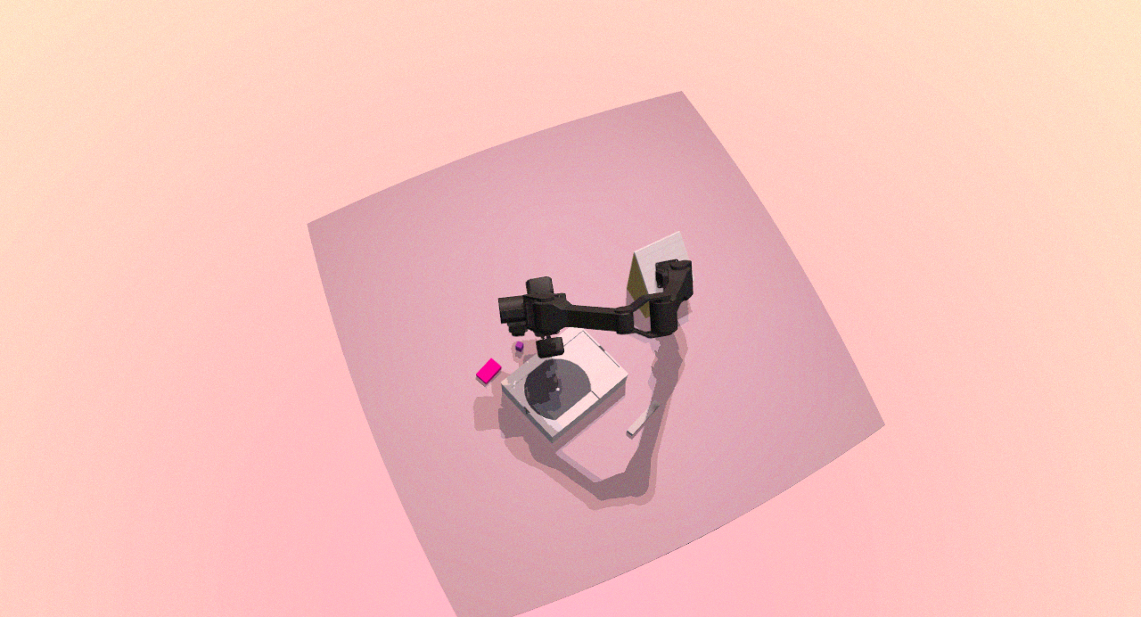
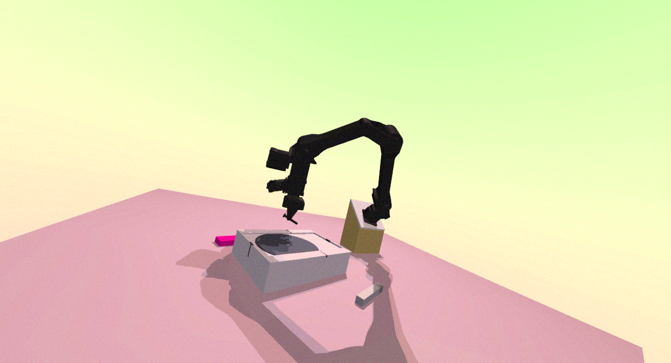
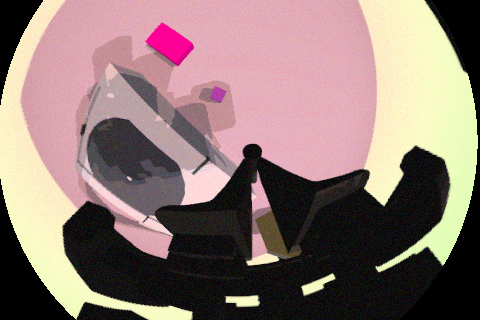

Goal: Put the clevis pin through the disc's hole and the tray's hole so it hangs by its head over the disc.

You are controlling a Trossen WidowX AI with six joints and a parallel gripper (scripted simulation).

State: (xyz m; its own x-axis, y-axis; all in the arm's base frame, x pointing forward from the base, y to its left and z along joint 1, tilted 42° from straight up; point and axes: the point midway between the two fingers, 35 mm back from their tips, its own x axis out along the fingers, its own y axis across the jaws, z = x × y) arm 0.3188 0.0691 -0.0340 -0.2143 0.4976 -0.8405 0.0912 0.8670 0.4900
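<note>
My gripper tip is 160 mm to the right of the grey disc, 30 mm above it and 20 mm short of it. Also, from my gripper tip: steel tray 140 mm to the left, 40 mm below, 10 mm behind; then purple cube 70 mm below, 70 mm ahead, 10 mm to the left; then clevis pin 10 mm behind.
</note>
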